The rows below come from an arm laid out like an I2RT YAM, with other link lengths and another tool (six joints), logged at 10 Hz.
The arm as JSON. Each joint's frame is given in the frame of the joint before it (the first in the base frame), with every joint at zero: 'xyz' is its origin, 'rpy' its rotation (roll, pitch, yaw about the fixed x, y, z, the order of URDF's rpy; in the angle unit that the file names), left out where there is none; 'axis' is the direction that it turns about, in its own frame. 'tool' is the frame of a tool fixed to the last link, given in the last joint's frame.
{
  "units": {
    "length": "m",
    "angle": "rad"
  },
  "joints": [
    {
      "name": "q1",
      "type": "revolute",
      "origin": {
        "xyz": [
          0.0,
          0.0,
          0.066
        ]
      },
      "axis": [
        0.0,
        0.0,
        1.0
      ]
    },
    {
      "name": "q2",
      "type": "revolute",
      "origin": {
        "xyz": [
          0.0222,
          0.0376,
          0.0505
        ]
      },
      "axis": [
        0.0,
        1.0,
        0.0
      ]
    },
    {
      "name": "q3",
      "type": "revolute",
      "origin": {
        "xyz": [
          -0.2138,
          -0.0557,
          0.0
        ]
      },
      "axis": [
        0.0,
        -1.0,
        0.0
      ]
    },
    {
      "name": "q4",
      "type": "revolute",
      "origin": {
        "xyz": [
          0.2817,
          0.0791,
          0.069
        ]
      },
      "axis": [
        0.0,
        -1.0,
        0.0
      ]
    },
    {
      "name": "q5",
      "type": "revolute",
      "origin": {
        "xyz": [
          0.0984,
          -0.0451,
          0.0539
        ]
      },
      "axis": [
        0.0,
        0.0,
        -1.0
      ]
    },
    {
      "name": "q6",
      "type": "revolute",
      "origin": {
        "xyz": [
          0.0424,
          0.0,
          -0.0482
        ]
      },
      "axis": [
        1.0,
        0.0,
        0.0
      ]
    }
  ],
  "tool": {
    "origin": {
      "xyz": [
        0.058,
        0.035,
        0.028
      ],
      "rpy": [
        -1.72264,
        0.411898,
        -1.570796
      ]
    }
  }
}
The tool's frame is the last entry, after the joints.
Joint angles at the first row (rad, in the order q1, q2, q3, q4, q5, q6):
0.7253, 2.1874, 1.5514, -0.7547, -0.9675, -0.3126
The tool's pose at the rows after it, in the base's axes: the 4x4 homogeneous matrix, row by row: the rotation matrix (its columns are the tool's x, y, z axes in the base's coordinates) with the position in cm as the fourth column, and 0 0 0 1 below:
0.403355 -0.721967 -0.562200 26.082; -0.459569 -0.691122 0.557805 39.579; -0.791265 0.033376 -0.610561 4.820; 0 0 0 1
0.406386 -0.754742 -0.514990 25.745; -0.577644 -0.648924 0.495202 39.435; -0.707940 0.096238 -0.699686 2.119; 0 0 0 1
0.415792 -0.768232 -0.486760 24.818; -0.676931 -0.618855 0.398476 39.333; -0.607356 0.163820 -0.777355 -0.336; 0 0 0 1
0.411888 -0.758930 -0.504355 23.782; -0.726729 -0.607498 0.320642 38.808; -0.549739 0.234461 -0.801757 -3.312; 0 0 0 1
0.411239 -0.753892 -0.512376 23.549; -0.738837 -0.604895 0.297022 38.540; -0.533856 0.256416 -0.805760 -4.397; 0 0 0 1
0.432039 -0.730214 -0.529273 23.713; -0.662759 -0.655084 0.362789 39.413; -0.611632 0.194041 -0.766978 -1.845; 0 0 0 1
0.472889 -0.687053 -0.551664 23.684; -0.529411 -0.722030 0.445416 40.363; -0.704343 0.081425 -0.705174 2.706; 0 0 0 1
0.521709 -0.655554 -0.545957 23.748; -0.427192 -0.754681 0.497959 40.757; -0.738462 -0.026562 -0.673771 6.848; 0 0 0 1
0.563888 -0.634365 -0.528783 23.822; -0.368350 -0.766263 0.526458 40.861; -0.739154 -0.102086 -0.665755 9.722; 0 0 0 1
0.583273 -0.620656 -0.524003 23.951; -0.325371 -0.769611 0.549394 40.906; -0.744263 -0.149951 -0.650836 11.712; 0 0 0 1
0.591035 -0.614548 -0.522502 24.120; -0.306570 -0.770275 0.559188 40.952; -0.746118 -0.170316 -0.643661 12.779; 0 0 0 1
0.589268 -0.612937 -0.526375 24.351; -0.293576 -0.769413 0.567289 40.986; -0.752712 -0.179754 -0.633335 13.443; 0 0 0 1
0.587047 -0.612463 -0.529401 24.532; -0.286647 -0.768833 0.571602 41.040; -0.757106 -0.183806 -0.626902 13.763; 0 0 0 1
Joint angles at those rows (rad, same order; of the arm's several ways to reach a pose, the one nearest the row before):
0.7315, 2.2043, 1.5433, -0.7375, -0.9049, -0.2690
0.7463, 2.2133, 1.5084, -0.7128, -0.7748, -0.2099
0.7739, 2.2360, 1.5043, -0.7390, -0.6482, -0.1741
0.7890, 2.2962, 1.5095, -0.7602, -0.5949, -0.1711
0.7900, 2.3232, 1.5156, -0.7664, -0.5822, -0.1760
0.7890, 2.2904, 1.5298, -0.7670, -0.6629, -0.2185
0.7900, 2.2235, 1.5503, -0.7857, -0.7758, -0.2901
0.7888, 2.1521, 1.5677, -0.8073, -0.8329, -0.3438
0.7873, 2.1004, 1.5841, -0.8258, -0.8502, -0.3778
0.7840, 2.0734, 1.6041, -0.8410, -0.8733, -0.3974
0.7812, 2.0665, 1.6263, -0.8582, -0.8843, -0.4075
0.7772, 2.0692, 1.6474, -0.8723, -0.8988, -0.4124
0.7747, 2.0750, 1.6631, -0.8810, -0.9078, -0.4149

